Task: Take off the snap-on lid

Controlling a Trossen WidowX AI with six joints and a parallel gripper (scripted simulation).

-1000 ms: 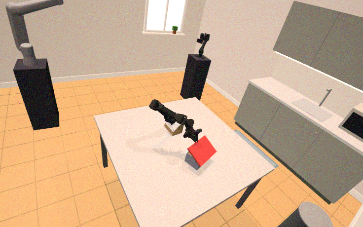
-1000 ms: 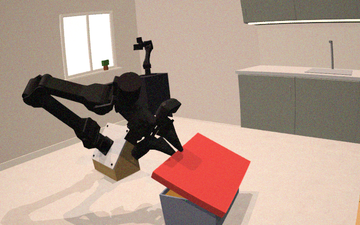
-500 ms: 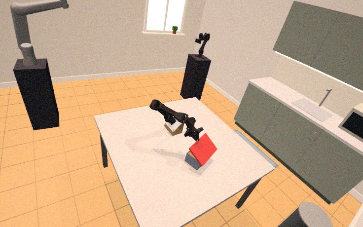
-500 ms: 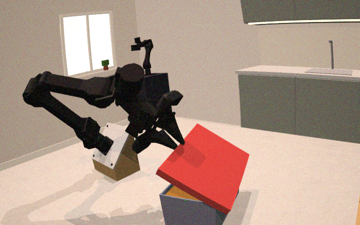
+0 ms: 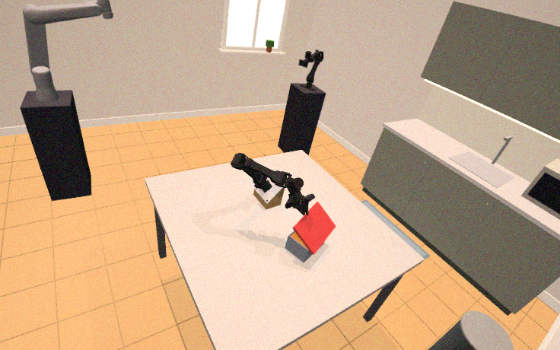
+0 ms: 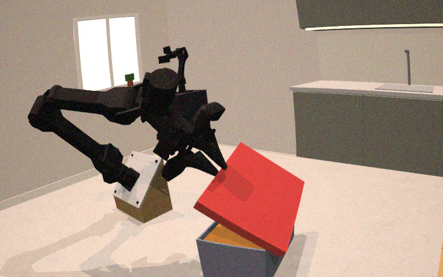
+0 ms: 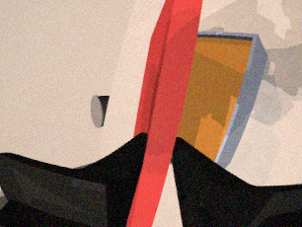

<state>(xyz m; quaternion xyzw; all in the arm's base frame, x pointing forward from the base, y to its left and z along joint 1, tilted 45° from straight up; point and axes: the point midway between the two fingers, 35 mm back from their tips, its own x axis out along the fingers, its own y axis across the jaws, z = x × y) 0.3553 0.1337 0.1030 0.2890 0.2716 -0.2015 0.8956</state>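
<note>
Now: the red lid 60 mm ahead of my gripper tip, 40 mm to the left of it and 40 mm below it. The rest, counted from my gripper tip: storage box (150 mm below, 50 mm ahead, 20 mm to the left).
</note>
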